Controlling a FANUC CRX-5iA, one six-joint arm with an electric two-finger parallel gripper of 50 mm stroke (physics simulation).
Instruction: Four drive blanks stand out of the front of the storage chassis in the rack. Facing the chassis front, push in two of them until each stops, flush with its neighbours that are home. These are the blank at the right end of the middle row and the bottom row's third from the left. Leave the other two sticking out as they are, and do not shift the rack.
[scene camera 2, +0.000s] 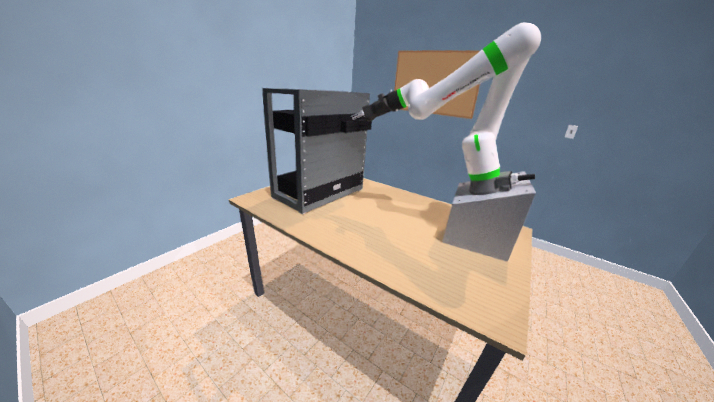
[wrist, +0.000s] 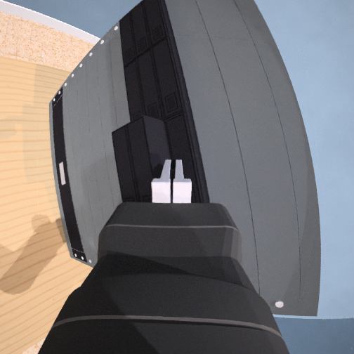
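Seen in the pictures: gripper, fingertip midpoint: (scene camera 2: 352, 117); arm's base, link origin: (scene camera 2: 487, 189).
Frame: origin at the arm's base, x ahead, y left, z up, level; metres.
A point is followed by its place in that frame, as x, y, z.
The dark storage chassis (scene camera 2: 322, 125) {0.711, 0.333, 0.192} (wrist: 145, 75) sits in the upper part of the grey rack (scene camera 2: 300, 170) {0.729, 0.456, -0.012} (wrist: 235, 100). Near its right end, a black block of blanks (scene camera 2: 356, 126) {0.681, 0.120, 0.177} (wrist: 136, 155) stands out in the middle and bottom rows. In the wrist view, the bottom row's third blank (wrist: 122, 150) is at the block's upper left; the middle row's right-end blank is partly hidden by the gripper. My gripper (scene camera 2: 353, 117) {0.695, 0.140, 0.220} (wrist: 173, 169) is shut and empty, its tips close by the block's top side, in front of the top row. Contact cannot be told.
The rack stands on the wooden table (scene camera 2: 400, 240) {0.240, 0.282, -0.253} (wrist: 25, 150), with a second black unit (scene camera 2: 335, 188) {0.728, 0.217, -0.169} (wrist: 66, 175) low in it. The robot's grey pedestal (scene camera 2: 487, 220) {-0.056, 0.122, -0.089} stands at the table's other end. Grey panels (wrist: 90, 125) lie between the chassis and the low unit.
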